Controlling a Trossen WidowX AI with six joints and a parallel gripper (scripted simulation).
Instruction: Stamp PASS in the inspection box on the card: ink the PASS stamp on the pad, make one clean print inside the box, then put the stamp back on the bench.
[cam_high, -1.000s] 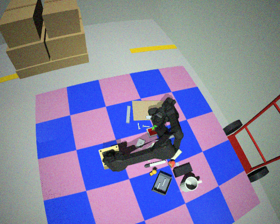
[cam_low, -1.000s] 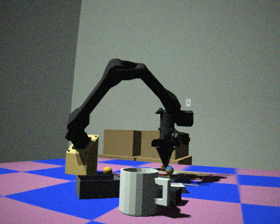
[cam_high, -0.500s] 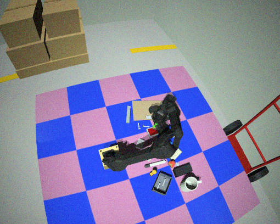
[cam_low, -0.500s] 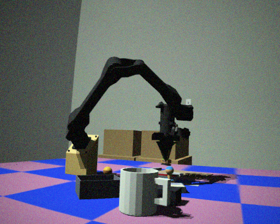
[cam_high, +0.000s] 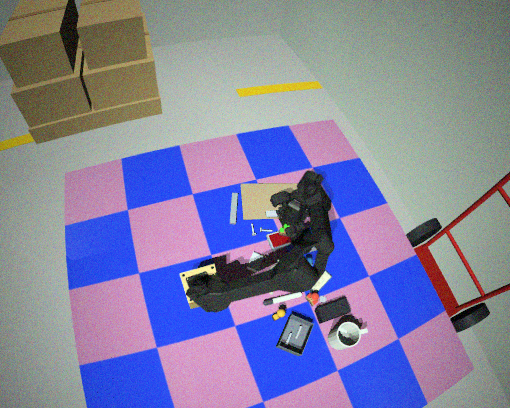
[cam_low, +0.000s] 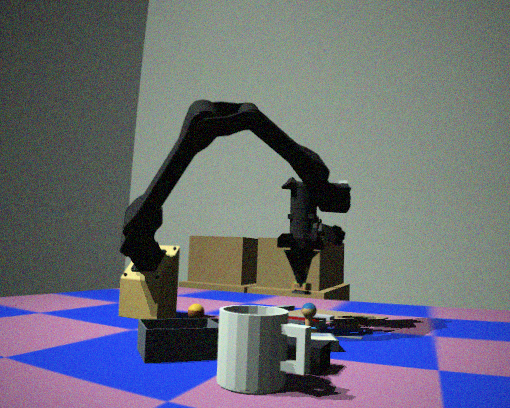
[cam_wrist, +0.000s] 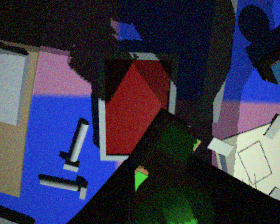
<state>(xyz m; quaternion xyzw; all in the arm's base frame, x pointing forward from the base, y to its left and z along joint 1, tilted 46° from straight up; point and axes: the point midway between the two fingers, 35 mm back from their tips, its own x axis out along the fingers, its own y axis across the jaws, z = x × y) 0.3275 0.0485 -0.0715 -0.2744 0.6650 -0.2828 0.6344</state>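
My gripper tip is 70 mm past the white card, 110 mm to the left of it and 90 mm above it. The rest, counted from my gripper tip: blue-knobbed stamp (40 mm ahead, 120 mm to the right, 70 mm below); then green-knobbed PASS stamp (right at my gripper tip); then ink pad (10 mm to the left, 90 mm below).
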